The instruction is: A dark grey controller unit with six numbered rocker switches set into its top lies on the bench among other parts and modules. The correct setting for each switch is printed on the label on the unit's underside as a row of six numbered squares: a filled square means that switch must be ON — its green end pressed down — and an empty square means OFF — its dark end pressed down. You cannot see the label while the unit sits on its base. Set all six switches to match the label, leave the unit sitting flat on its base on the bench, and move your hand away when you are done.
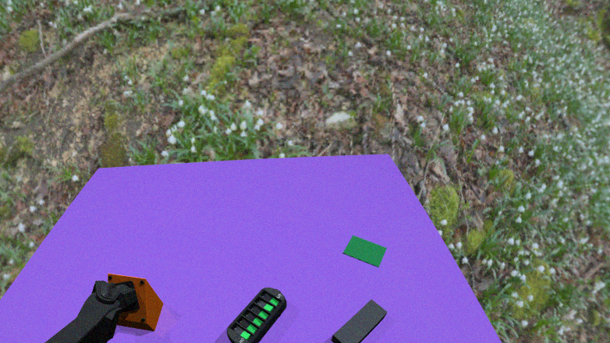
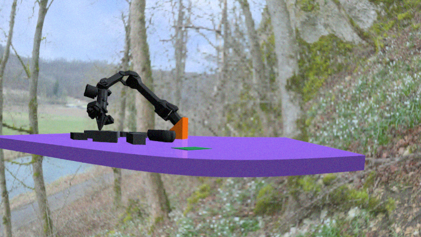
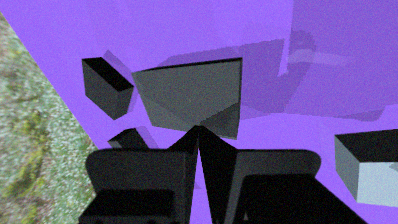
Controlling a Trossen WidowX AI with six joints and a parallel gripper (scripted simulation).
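The dark grey block is 220 mm to the left of my gripper tip, 140 mm ahead of it and 20 mm below it. Also, from my gripper tip: flat green patch: 440 mm to the left, 240 mm ahead, 40 mm below.
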